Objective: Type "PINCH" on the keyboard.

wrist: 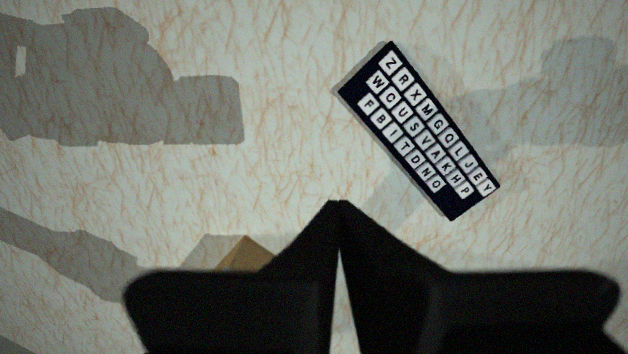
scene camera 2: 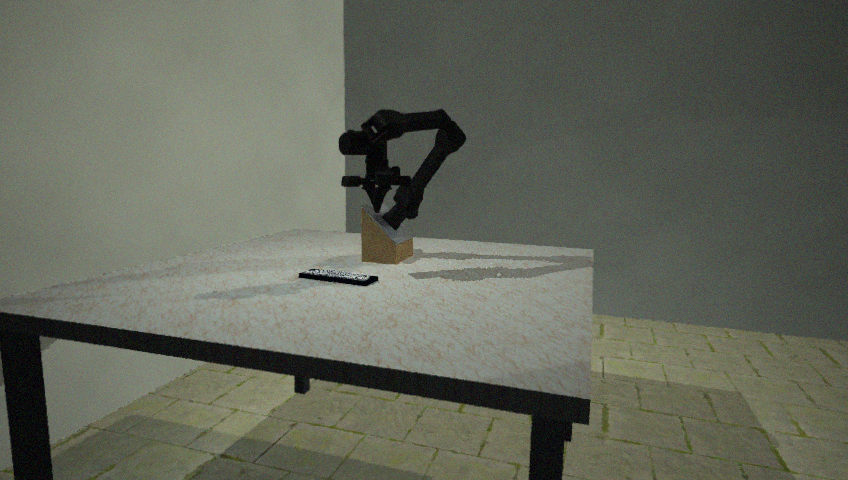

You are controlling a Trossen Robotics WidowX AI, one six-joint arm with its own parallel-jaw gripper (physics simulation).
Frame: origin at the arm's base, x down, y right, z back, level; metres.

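Seen in the pictures: gripper, fingertip midpoint: (wrist: 337,209) (scene camera 2: 377,212); arm's base, origin of the base link: (scene camera 2: 390,221).
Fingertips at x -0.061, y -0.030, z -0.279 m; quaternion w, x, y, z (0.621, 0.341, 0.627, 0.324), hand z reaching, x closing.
Pixels of each thing's top centre, then the offset from my fingertips to it.
- black keyboard, middle of its top: (wrist: 428,143) (scene camera 2: 338,273) dz -0.051, dx +0.167, dy +0.097 m
- P key, middle of its top: (wrist: 465,190) dz -0.035, dx +0.167, dy +0.172 m
- I key, middle of its top: (wrist: 393,132) dz -0.039, dx +0.167, dy +0.058 m
- N key, middle of its top: (wrist: 426,172) dz -0.026, dx +0.167, dy +0.118 m
- C key, middle of its top: (wrist: 390,97) dz -0.066, dx +0.167, dy +0.033 m
- H key, middle of its top: (wrist: 456,178) dz -0.039, dx +0.167, dy +0.152 m
A black keyboard (scene camera 2: 338,276) (wrist: 417,131) with white letter keys lies flat on the table. In the wrist view it is at the upper right, turned diagonally. The P key (wrist: 465,190), I key (wrist: 392,132), N key (wrist: 426,171), C key (wrist: 391,97) and H key (wrist: 455,179) are readable. My gripper (scene camera 2: 377,211) (wrist: 337,209) is shut with its tips together and nothing between them. It points down and hangs well above the table, apart from the keyboard. In the wrist view its tips are left of the keyboard's lower end.
The arm's base stands on a wooden block (scene camera 2: 379,240) (wrist: 245,255) with a sloped grey top, behind the keyboard in the scene view. The pale, veined table (scene camera 2: 476,333) (wrist: 280,175) carries shadows of the arm. A light wall and a dark grey wall stand behind it.
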